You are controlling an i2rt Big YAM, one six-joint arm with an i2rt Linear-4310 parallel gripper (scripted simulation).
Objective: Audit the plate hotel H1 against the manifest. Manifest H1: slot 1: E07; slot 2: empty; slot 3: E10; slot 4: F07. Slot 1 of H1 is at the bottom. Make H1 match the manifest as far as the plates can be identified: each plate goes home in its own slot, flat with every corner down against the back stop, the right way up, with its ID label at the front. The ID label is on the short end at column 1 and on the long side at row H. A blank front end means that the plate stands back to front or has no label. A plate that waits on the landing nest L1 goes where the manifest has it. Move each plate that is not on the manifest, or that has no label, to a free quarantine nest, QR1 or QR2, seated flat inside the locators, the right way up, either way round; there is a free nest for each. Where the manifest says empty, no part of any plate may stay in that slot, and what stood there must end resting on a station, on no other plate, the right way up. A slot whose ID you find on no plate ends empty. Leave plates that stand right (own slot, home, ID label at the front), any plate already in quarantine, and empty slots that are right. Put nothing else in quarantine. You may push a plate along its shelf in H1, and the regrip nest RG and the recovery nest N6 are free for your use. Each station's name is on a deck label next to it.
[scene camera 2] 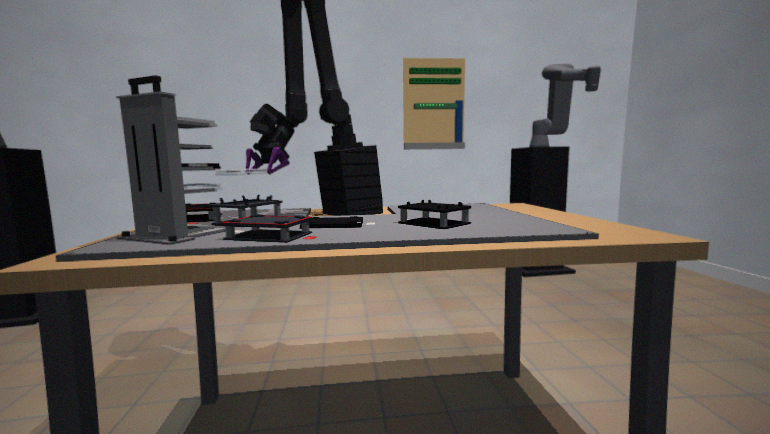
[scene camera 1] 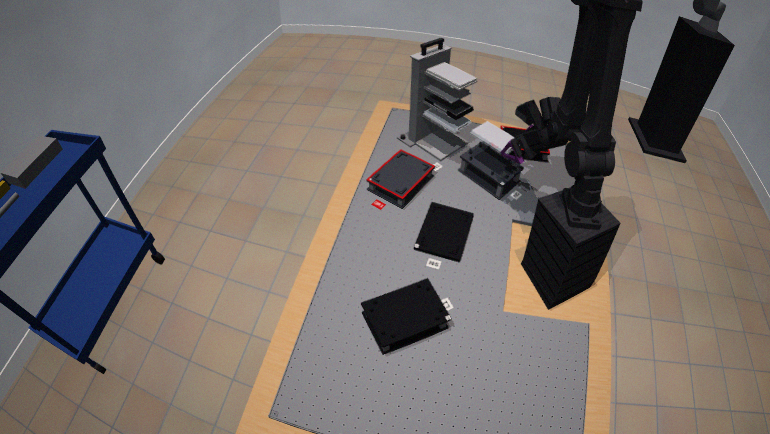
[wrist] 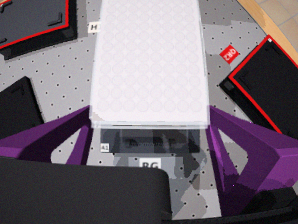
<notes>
In view: my gripper [scene camera 2: 257, 173], a white plate [scene camera 1: 457, 78] and a white plate [scene camera 1: 496, 138].
My gripper also shows in the wrist view [wrist: 149, 112].
</notes>
